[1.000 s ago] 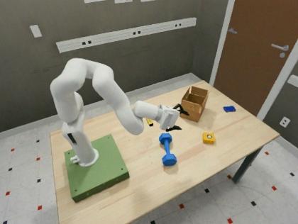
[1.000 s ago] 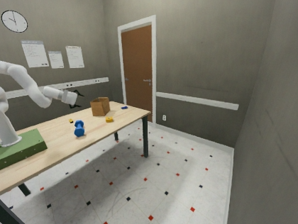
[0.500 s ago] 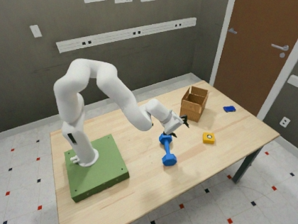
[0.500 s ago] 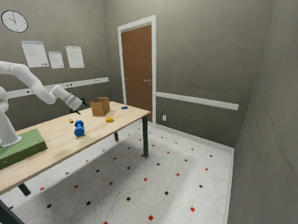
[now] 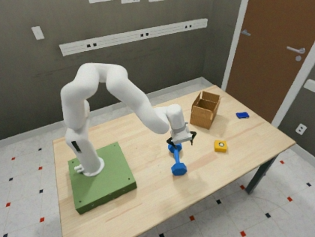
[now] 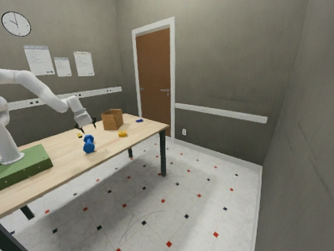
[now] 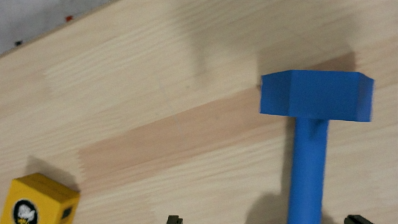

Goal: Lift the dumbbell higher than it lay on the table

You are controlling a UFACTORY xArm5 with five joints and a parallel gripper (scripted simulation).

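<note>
The blue dumbbell is 30 mm behind my hand, 10 mm to the left of it and 110 mm below it. Also, from my hand: cardboard box (360 mm ahead, 250 mm to the left, 80 mm below).
</note>
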